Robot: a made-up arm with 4 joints. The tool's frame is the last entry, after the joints. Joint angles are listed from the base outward.
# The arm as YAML. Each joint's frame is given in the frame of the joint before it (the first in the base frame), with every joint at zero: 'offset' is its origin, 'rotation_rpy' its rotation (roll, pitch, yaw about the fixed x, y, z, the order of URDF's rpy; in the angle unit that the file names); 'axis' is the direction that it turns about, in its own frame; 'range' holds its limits. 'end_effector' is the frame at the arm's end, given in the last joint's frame.
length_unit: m
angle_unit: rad
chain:
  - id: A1
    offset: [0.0, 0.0, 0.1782]
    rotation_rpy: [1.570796, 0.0, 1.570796]
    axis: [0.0, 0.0, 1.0]
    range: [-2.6, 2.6]
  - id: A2
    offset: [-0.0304, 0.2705, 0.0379]
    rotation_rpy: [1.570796, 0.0, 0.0]
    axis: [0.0, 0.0, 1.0]
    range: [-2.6, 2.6]
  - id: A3
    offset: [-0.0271, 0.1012, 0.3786]
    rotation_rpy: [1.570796, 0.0, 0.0]
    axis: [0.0, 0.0, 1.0]
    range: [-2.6, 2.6]
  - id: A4
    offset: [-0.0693, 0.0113, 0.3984]
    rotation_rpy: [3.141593, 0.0, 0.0]
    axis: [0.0, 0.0, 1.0]
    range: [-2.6, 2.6]
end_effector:
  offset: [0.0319, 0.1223, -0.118]
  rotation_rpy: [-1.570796, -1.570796, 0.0]
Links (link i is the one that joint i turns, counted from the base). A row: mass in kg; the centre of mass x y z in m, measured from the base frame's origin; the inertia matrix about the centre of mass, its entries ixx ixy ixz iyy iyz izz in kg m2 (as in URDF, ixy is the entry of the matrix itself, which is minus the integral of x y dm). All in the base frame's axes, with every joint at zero. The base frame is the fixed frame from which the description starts. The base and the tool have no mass.
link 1: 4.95; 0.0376 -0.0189 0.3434; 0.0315 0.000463 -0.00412 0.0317 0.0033 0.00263
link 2: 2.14; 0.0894 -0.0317 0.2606; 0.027 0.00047 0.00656 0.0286 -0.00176 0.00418
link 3: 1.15; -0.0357 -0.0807 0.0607; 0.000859 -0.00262 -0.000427 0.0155 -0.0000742 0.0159
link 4: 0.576; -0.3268 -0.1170 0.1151; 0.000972 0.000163 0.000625 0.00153 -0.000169 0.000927
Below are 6 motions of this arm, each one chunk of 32 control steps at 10 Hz.
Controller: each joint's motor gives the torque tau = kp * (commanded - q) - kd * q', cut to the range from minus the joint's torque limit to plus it. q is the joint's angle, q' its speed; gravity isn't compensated. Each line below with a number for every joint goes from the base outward.
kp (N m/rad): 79 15 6 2
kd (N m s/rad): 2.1 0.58 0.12 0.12
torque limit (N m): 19 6 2 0.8
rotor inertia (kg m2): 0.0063 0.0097 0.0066 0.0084
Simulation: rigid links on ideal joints. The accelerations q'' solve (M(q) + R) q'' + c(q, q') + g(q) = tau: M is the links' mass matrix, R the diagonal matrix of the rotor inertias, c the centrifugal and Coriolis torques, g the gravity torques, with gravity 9.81 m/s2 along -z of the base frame. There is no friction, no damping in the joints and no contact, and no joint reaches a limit. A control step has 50 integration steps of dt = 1/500 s. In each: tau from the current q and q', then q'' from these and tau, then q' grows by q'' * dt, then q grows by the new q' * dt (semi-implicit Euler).
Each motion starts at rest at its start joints. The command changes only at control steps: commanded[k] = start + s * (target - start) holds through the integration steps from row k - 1 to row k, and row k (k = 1, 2, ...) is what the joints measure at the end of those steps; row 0 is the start. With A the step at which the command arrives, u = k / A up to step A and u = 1 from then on. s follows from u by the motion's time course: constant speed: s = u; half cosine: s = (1 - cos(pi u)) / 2; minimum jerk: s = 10 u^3 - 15 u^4 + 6 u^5; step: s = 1 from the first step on.
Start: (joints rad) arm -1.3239 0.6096 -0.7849 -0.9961
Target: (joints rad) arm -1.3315 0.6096 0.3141 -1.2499
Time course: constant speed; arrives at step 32
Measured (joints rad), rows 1 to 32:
1: -1.4123 0.6871 -0.7939 -1.0295
2: -1.4581 0.7616 -0.7463 -1.1466
3: -1.4125 0.7637 -0.7125 -1.2075
4: -1.3978 0.7456 -0.6826 -1.1596
5: -1.4213 0.7255 -0.6423 -1.1238
6: -1.4279 0.7103 -0.6049 -1.1357
7: -1.4181 0.7157 -0.5716 -1.1509
8: -1.4155 0.7343 -0.5391 -1.1594
9: -1.4192 0.7435 -0.5038 -1.1711
10: -1.4205 0.7372 -0.4677 -1.1790
11: -1.4201 0.7278 -0.4320 -1.1777
12: -1.4206 0.7254 -0.3969 -1.1761
13: -1.4211 0.7295 -0.3618 -1.1816
14: -1.4210 0.7341 -0.3269 -1.1904
15: -1.4211 0.7356 -0.2916 -1.1965
16: -1.4217 0.7340 -0.2561 -1.1995
17: -1.4224 0.7320 -0.2206 -1.2021
18: -1.4227 0.7317 -0.1852 -1.2056
19: -1.4229 0.7330 -0.1498 -1.2099
20: -1.4232 0.7344 -0.1144 -1.2143
21: -1.4236 0.7348 -0.0789 -1.2181
22: -1.4240 0.7344 -0.0433 -1.2215
23: -1.4245 0.7340 -0.0077 -1.2249
24: -1.4248 0.7341 0.0279 -1.2283
25: -1.4252 0.7346 0.0635 -1.2318
26: -1.4255 0.7351 0.0991 -1.2353
27: -1.4259 0.7352 0.1348 -1.2386
28: -1.4263 0.7351 0.1705 -1.2418
29: -1.4267 0.7351 0.2062 -1.2450
30: -1.4271 0.7352 0.2420 -1.2483
31: -1.4275 0.7353 0.2777 -1.2515
32: -1.4279 0.7355 0.3135 -1.2546

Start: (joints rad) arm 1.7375 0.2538 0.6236 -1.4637
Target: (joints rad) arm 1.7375 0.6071 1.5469 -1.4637
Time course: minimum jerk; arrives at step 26
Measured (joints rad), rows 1 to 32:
1: 1.8335 0.1732 0.6417 -1.4877
2: 1.8605 0.1021 0.6288 -1.5355
3: 1.8082 0.1014 0.6567 -1.5744
4: 1.8148 0.1199 0.6725 -1.5841
5: 1.8361 0.1498 0.6839 -1.5664
6: 1.8290 0.1781 0.7202 -1.5406
7: 1.8239 0.1862 0.7557 -1.5363
8: 1.8278 0.1872 0.7993 -1.5554
9: 1.8276 0.2006 0.8514 -1.5780
10: 1.8265 0.2263 0.9073 -1.5884
11: 1.8281 0.2557 0.9664 -1.5874
12: 1.8294 0.2838 1.0281 -1.5847
13: 1.8293 0.3086 1.0911 -1.5873
14: 1.8294 0.3314 1.1536 -1.5947
15: 1.8300 0.3545 1.2145 -1.6021
16: 1.8304 0.3786 1.2722 -1.6057
17: 1.8308 0.4022 1.3255 -1.6058
18: 1.8313 0.4235 1.3730 -1.6046
19: 1.8316 0.4412 1.4140 -1.6041
20: 1.8318 0.4552 1.4476 -1.6045
21: 1.8320 0.4661 1.4738 -1.6053
22: 1.8321 0.4741 1.4925 -1.6056
23: 1.8322 0.4796 1.5044 -1.6054
24: 1.8322 0.4824 1.5105 -1.6051
25: 1.8322 0.4830 1.5122 -1.6051
26: 1.8322 0.4823 1.5119 -1.6057
27: 1.8321 0.4813 1.5117 -1.6066
28: 1.8321 0.4810 1.5118 -1.6074
29: 1.8321 0.4813 1.5118 -1.6073
30: 1.8321 0.4818 1.5119 -1.6067
31: 1.8322 0.4820 1.5119 -1.6062
32: 1.8321 0.4819 1.5119 -1.6062

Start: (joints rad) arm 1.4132 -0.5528 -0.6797 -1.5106
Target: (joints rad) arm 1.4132 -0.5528 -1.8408 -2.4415
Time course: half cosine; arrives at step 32
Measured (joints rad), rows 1 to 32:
1: 1.5050 -0.6044 -0.6122 -1.4581
2: 1.5576 -0.6590 -0.6674 -1.4562
3: 1.5101 -0.6440 -0.6585 -1.4685
4: 1.4880 -0.6230 -0.6726 -1.4656
5: 1.5138 -0.6223 -0.7136 -1.4802
6: 1.5229 -0.6237 -0.7399 -1.5216
7: 1.5094 -0.6243 -0.7686 -1.5574
8: 1.5057 -0.6297 -0.8059 -1.5762
9: 1.5118 -0.6341 -0.8499 -1.6000
10: 1.5129 -0.6320 -0.8955 -1.6382
11: 1.5100 -0.6287 -0.9432 -1.6814
12: 1.5097 -0.6298 -0.9938 -1.7227
13: 1.5109 -0.6332 -1.0464 -1.7633
14: 1.5105 -0.6355 -1.1008 -1.8052
15: 1.5098 -0.6362 -1.1567 -1.8487
16: 1.5100 -0.6366 -1.2134 -1.8935
17: 1.5103 -0.6374 -1.2699 -1.9390
18: 1.5102 -0.6387 -1.3259 -1.9837
19: 1.5101 -0.6404 -1.3810 -2.0268
20: 1.5102 -0.6418 -1.4347 -2.0684
21: 1.5103 -0.6429 -1.4863 -2.1088
22: 1.5104 -0.6437 -1.5354 -2.1475
23: 1.5104 -0.6447 -1.5813 -2.1838
24: 1.5106 -0.6457 -1.6236 -2.2172
25: 1.5107 -0.6467 -1.6619 -2.2474
26: 1.5107 -0.6475 -1.6957 -2.2742
27: 1.5108 -0.6481 -1.7248 -2.2975
28: 1.5109 -0.6486 -1.7486 -2.3171
29: 1.5110 -0.6490 -1.7671 -2.3327
30: 1.5111 -0.6494 -1.7799 -2.3440
31: 1.5111 -0.6496 -1.7870 -2.3511
32: 1.5111 -0.6497 -1.7882 -2.3539

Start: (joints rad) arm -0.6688 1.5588 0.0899 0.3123
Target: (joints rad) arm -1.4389 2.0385 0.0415 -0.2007
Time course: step
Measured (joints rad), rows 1 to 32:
1: -1.0425 1.8217 0.0819 0.2477
2: -1.8218 2.1833 -0.1407 -0.0424
3: -2.3300 2.1931 -0.0436 -0.2785
4: -2.4369 2.0573 0.0963 -0.3205
5: -2.1206 1.9771 -0.0604 -0.2230
6: -1.4945 1.9567 -0.0551 -0.0589
7: -1.2455 1.9844 0.2399 0.0888
8: -1.5228 2.0691 0.0252 -0.0166
9: -1.7087 2.0761 -0.1274 -0.1753
10: -1.5982 2.0472 0.0382 -0.2138
11: -1.4556 2.0339 0.0758 -0.1395
12: -1.5026 2.0362 0.0453 -0.0700
13: -1.5818 2.0398 -0.0135 -0.1026
14: -1.5664 2.0433 0.0118 -0.1474
15: -1.5218 2.0494 0.0498 -0.1488
16: -1.5253 2.0517 0.0362 -0.1311
17: -1.5499 2.0455 0.0176 -0.1277
18: -1.5505 2.0398 0.0200 -0.1325
19: -1.5373 2.0414 0.0308 -0.1317
20: -1.5356 2.0464 0.0312 -0.1298
21: -1.5425 2.0480 0.0258 -0.1329
22: -1.5442 2.0459 0.0252 -0.1359
23: -1.5406 2.0439 0.0277 -0.1341
24: -1.5393 2.0438 0.0280 -0.1308
25: -1.5411 2.0448 0.0267 -0.1307
26: -1.5420 2.0454 0.0265 -0.1328
27: -1.5411 2.0455 0.0273 -0.1338
28: -1.5406 2.0452 0.0275 -0.1331
29: -1.5410 2.0448 0.0270 -0.1323
30: -1.5413 2.0447 0.0268 -0.1322
31: -1.5411 2.0449 0.0271 -0.1325
32: -1.5409 2.0451 0.0273 -0.1327

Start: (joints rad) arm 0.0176 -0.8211 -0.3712 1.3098
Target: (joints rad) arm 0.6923 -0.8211 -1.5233 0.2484
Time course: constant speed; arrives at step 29
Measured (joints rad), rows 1 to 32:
1: 0.0716 -0.8353 -0.5021 1.3101
2: 0.1603 -0.8429 -0.6318 1.3965
3: 0.1948 -0.8198 -0.6589 1.4518
4: 0.1855 -0.7996 -0.6572 1.3786
5: 0.1927 -0.8115 -0.6610 1.2577
6: 0.2276 -0.8390 -0.7018 1.1918
7: 0.2658 -0.8485 -0.7555 1.1917
8: 0.2919 -0.8340 -0.7944 1.1886
9: 0.3106 -0.8178 -0.8250 1.1462
10: 0.3328 -0.8178 -0.8543 1.0889
11: 0.3593 -0.8298 -0.8858 1.0445
12: 0.3855 -0.8390 -0.9193 1.0123
13: 0.4099 -0.8386 -0.9536 0.9788
14: 0.4338 -0.8335 -0.9888 0.9396
15: 0.4586 -0.8309 -1.0236 0.8997
16: 0.4836 -0.8332 -1.0569 0.8617
17: 0.5079 -0.8373 -1.0892 0.8239
18: 0.5319 -0.8402 -1.1221 0.7848
19: 0.5562 -0.8408 -1.1563 0.7454
20: 0.5808 -0.8405 -1.1912 0.7070
21: 0.6053 -0.8408 -1.2256 0.6692
22: 0.6294 -0.8424 -1.2595 0.6308
23: 0.6534 -0.8446 -1.2933 0.5915
24: 0.6775 -0.8464 -1.3276 0.5522
25: 0.7016 -0.8476 -1.3625 0.5133
26: 0.7257 -0.8485 -1.3976 0.4746
27: 0.7497 -0.8496 -1.4327 0.4358
28: 0.7736 -0.8512 -1.4679 0.3966
29: 0.7975 -0.8529 -1.5032 0.3573
30: 0.8029 -0.8471 -1.4989 0.3563
31: 0.7909 -0.8469 -1.4941 0.3609
32: 0.7863 -0.8536 -1.4886 0.3501

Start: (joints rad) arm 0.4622 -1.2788 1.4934 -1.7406
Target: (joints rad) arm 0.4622 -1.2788 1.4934 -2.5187
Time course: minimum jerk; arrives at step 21
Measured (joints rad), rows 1 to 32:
1: 0.5349 -1.2725 1.4455 -1.7559
2: 0.6094 -1.2706 1.4117 -1.7389
3: 0.5867 -1.2698 1.4300 -1.7305
4: 0.5402 -1.2669 1.4514 -1.7650
5: 0.5419 -1.2670 1.4472 -1.8095
6: 0.5679 -1.2706 1.4302 -1.8393
7: 0.5735 -1.2720 1.4259 -1.8714
8: 0.5606 -1.2690 1.4328 -1.9247
9: 0.5544 -1.2658 1.4339 -1.9905
10: 0.5601 -1.2659 1.4267 -2.0524
11: 0.5651 -1.2678 1.4200 -2.1092
12: 0.5635 -1.2682 1.4189 -2.1687
13: 0.5604 -1.2667 1.4192 -2.2306
14: 0.5605 -1.2653 1.4169 -2.2862
15: 0.5623 -1.2650 1.4133 -2.3308
16: 0.5629 -1.2654 1.4112 -2.3666
17: 0.5622 -1.2653 1.4108 -2.3960
18: 0.5617 -1.2649 1.4105 -2.4174
19: 0.5620 -1.2645 1.4097 -2.4289
20: 0.5624 -1.2643 1.4090 -2.4322
21: 0.5625 -1.2643 1.4089 -2.4315
22: 0.5623 -1.2641 1.4091 -2.4306
23: 0.5623 -1.2640 1.4092 -2.4308
24: 0.5623 -1.2640 1.4092 -2.4310
25: 0.5624 -1.2642 1.4091 -2.4310
26: 0.5623 -1.2642 1.4091 -2.4310
27: 0.5623 -1.2642 1.4091 -2.4310
28: 0.5623 -1.2641 1.4091 -2.4310
29: 0.5623 -1.2641 1.4091 -2.4310
30: 0.5623 -1.2641 1.4091 -2.4309
31: 0.5623 -1.2641 1.4091 -2.4310
32: 0.5623 -1.2642 1.4091 -2.4310

